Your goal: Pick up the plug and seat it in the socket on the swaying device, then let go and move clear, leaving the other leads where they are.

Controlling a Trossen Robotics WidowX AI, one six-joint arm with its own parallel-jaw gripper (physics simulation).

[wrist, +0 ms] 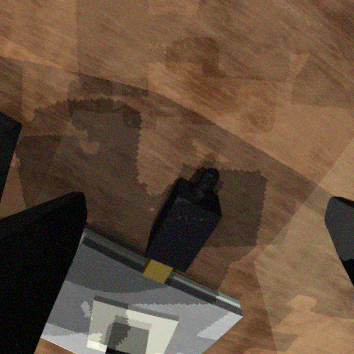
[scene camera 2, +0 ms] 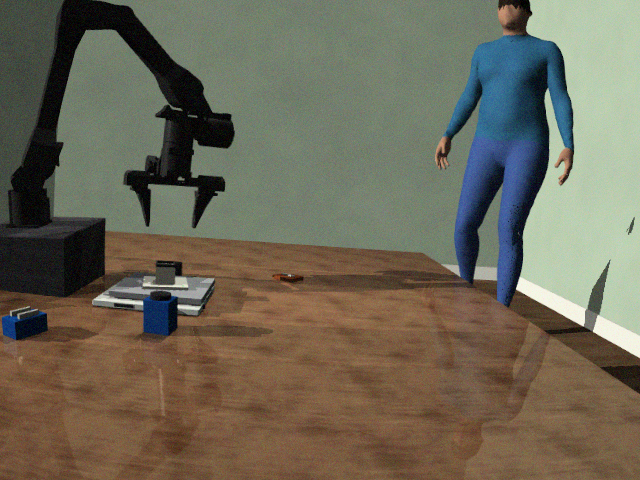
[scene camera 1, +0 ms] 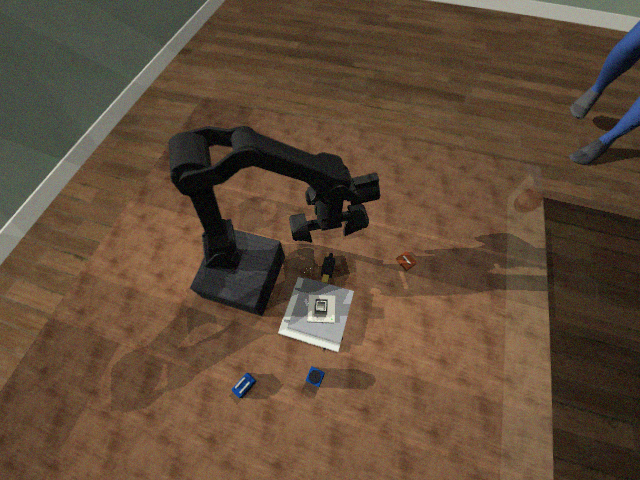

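Observation:
The black plug (scene camera 1: 328, 266) (scene camera 2: 177, 267) (wrist: 185, 225) lies on the table behind the device, its yellow end at the device's edge; in scene camera 2 it is partly hidden behind the socket. The grey-white device (scene camera 1: 343, 310) (scene camera 2: 199, 291) (wrist: 200, 309) lies flat in front of the arm. Its square socket (scene camera 1: 321, 306) (scene camera 2: 165, 275) (wrist: 129, 336) stands on a cream pad, partly cut off in the wrist view. My gripper (scene camera 1: 328, 235) (scene camera 2: 171, 226) (wrist: 209, 207) is open and empty, well above the table, with the plug between its fingers in the wrist view.
An orange piece (scene camera 1: 406, 260) (scene camera 2: 287, 277) lies right of the plug. A blue block with two pale strips (scene camera 1: 243, 385) (scene camera 2: 24, 324) and a blue block with a round dark top (scene camera 1: 315, 376) (scene camera 2: 160, 315) stand in front. A person (scene camera 2: 511, 98) stands beyond the table.

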